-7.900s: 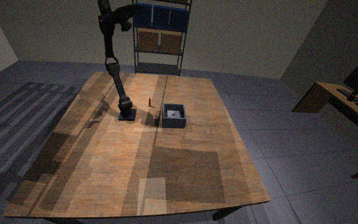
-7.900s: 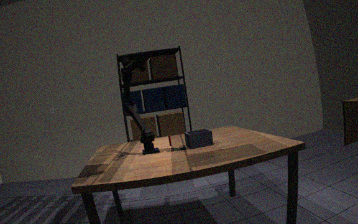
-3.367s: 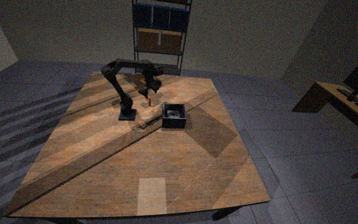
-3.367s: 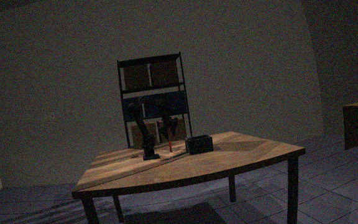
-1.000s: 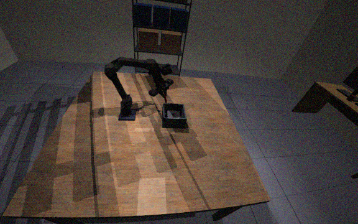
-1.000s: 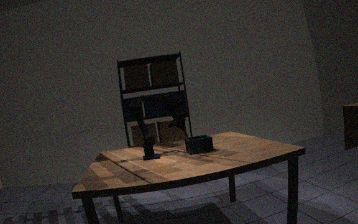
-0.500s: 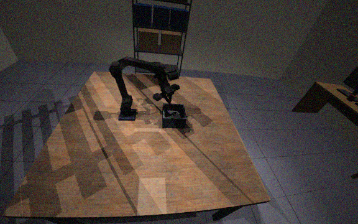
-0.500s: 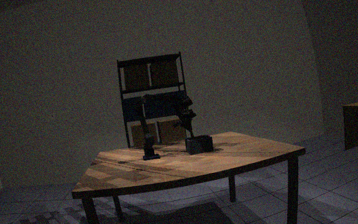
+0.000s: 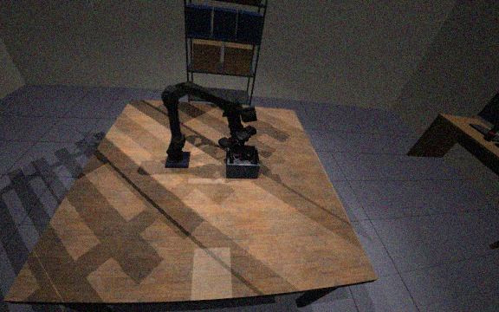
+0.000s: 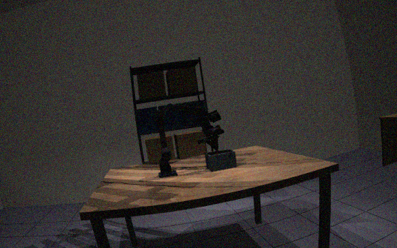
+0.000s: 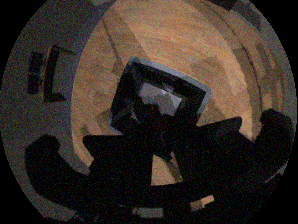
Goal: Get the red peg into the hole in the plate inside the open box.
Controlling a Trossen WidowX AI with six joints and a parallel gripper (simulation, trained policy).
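Right now the red peg is 1 cm below my gripper tip. Round my gripper tip: plate (1 cm ahead, 8 cm below); dark box (1 cm ahead, 9 cm below).
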